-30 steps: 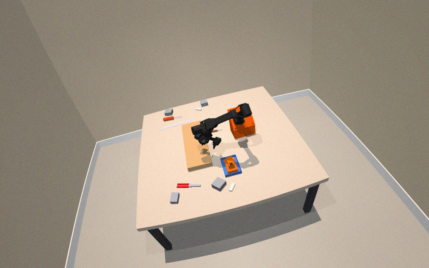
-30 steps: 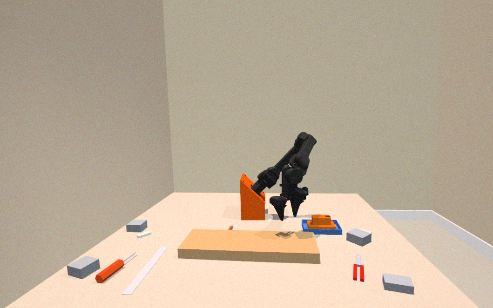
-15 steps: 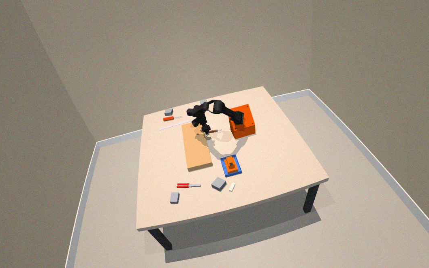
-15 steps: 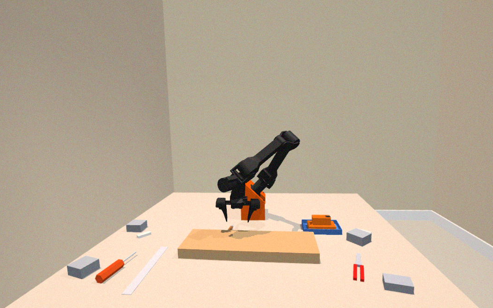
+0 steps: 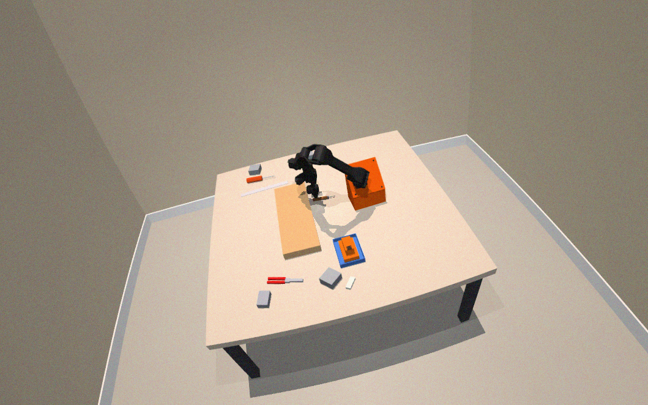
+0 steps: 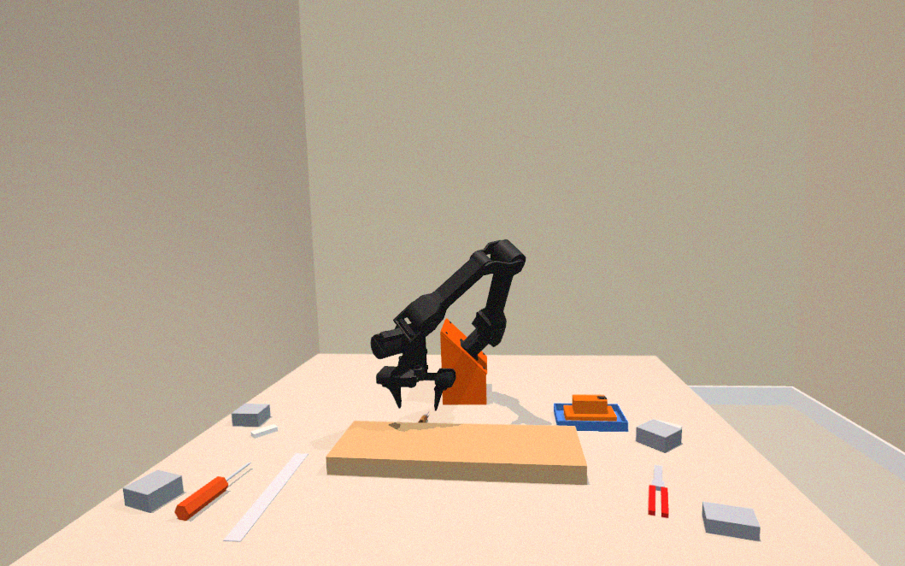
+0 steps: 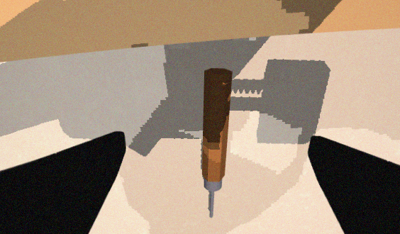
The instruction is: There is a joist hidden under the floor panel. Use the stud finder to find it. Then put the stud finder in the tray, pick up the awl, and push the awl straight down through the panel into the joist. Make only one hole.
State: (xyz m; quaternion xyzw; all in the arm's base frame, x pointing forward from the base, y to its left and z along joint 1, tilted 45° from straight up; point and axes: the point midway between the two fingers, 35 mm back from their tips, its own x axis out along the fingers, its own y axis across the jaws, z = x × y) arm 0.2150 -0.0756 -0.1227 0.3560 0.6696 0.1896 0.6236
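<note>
Right now the awl is 5 cm below my gripper tip, 5 cm behind it and 1 cm to the left of it. The rest, counted from my gripper tip: blue tray 43 cm to the left, 4 cm below, 1 cm behind; then white ruler 27 cm to the right, 25 cm ahead, 5 cm below; then stud finder 44 cm to the left, 1 cm below, 1 cm behind.
</note>
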